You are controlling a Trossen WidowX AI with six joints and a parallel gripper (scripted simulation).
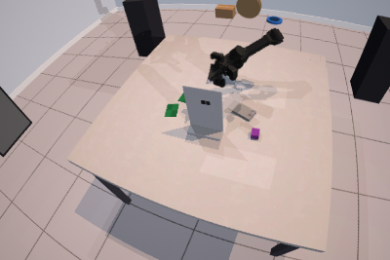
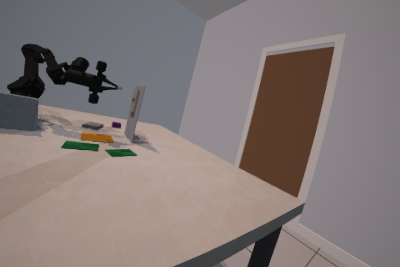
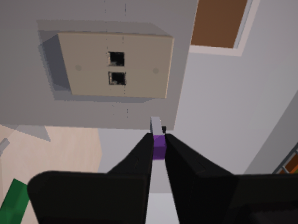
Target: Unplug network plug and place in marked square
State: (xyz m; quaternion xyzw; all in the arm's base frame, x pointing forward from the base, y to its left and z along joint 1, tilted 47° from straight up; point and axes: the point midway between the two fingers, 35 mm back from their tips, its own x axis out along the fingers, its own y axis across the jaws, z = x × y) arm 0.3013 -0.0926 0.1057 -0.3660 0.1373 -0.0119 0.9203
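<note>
The marked square lies 230 mm below my gripper tip, 50 mm to the right of it and 40 mm behind it. From my gripper tip the other things lie so: upright panel (110 mm below, 100 mm ahead, 10 mm to the left); then grey flat piece (220 mm below, 160 mm to the left, 50 mm behind); then purple plug (right at my gripper tip).
</note>
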